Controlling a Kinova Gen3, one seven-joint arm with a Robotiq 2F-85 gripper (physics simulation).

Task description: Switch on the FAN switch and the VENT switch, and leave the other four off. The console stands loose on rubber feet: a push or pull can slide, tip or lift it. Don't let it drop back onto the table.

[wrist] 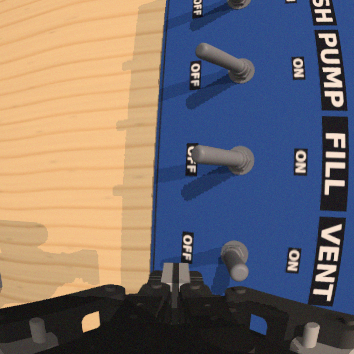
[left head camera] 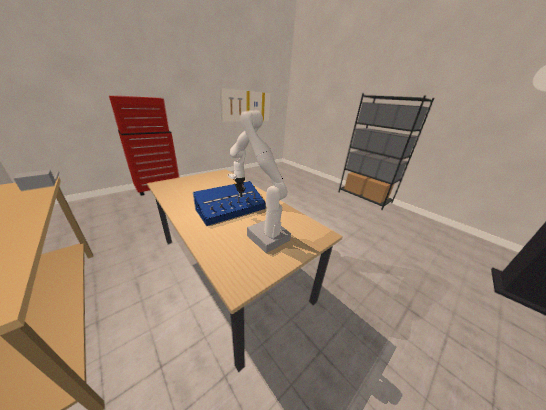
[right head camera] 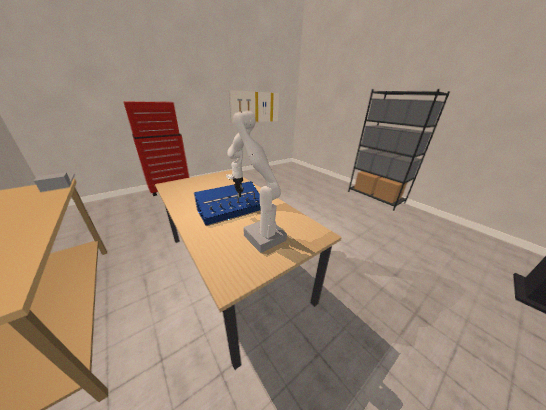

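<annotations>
Blue console in the wrist view (279, 210), in the left head camera view, in the right head camera view. Same spot on the console: (left head camera: 208, 202) and (right head camera: 208, 202).
</annotations>
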